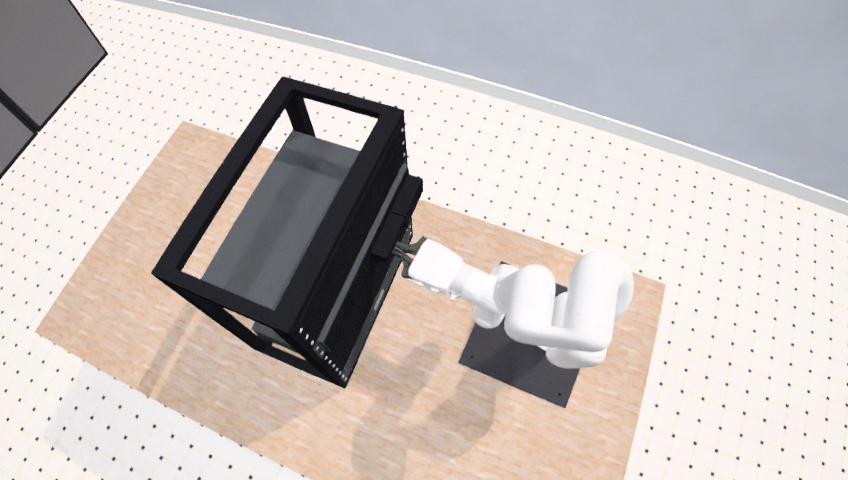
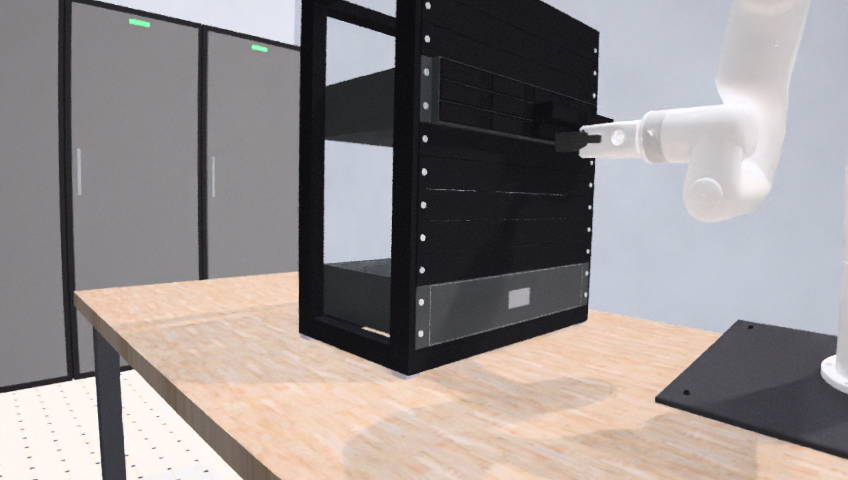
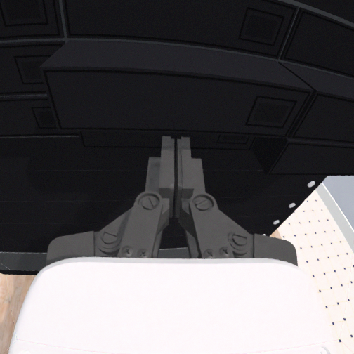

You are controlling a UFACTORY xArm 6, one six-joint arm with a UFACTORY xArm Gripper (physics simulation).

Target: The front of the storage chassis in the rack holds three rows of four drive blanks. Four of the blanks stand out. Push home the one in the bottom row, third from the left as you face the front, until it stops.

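Observation:
The storage chassis sits in the upper part of the rack. The bottom-row third blank shows as a narrow strip of face, largely hidden under the overhanging middle-row third blank. It sits clearly further back than the bottom-row fourth blank and seems slightly proud of the bottom-row second blank. My gripper is shut and empty. Its tips are at the third blank's face, just below the middle-row blank; contact cannot be made out.
The middle-row fourth blank also stands out, close to the right of the fingers. The black rack stands on the wooden table. Dark filler panels lie below the chassis, above a grey unit.

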